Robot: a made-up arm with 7 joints.
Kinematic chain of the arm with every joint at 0, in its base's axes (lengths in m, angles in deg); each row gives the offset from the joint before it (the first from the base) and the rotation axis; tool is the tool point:
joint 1: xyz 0 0 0 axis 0 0.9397 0.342
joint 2: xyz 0 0 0 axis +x
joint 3: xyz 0 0 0 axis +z
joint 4: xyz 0.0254 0 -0.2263 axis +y
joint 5: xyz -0.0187 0 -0.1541 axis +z
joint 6: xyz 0 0 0 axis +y
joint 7: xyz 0 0 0 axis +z
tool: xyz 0 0 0
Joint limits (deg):
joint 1: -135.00..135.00
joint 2: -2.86..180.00
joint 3: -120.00..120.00
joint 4: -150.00..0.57
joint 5: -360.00..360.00
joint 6: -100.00..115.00
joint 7: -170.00..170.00
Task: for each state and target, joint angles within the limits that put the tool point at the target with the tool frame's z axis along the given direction. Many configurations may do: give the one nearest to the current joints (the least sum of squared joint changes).
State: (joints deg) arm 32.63 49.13 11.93 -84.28 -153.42 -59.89 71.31
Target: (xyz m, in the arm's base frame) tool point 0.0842 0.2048 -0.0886 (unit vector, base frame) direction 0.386 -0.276 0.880
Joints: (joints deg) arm 41.15 76.02 13.96 -118.97 -119.48 -98.21 71.31
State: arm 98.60 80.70 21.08 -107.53 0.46 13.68 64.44
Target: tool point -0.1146 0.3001 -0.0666 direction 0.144 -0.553 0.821
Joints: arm 93.04 87.61 0.34 -76.71 1.29 1.55 64.44
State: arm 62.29 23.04 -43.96 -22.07 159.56 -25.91 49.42
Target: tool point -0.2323 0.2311 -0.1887 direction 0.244 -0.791 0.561
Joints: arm 50.49 55.72 -56.65 -31.87 124.79 -29.73 49.42
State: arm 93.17 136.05 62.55 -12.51 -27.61 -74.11 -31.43
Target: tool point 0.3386 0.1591 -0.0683 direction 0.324 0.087 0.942
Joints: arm 102.14 170.58 55.47 -27.07 -35.78 -86.72 -31.43
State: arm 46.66 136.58 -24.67 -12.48 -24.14 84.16 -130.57
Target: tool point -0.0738 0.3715 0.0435 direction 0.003 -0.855 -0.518
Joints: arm 73.09 101.06 -31.91 -24.33 -6.74 40.07 -130.57
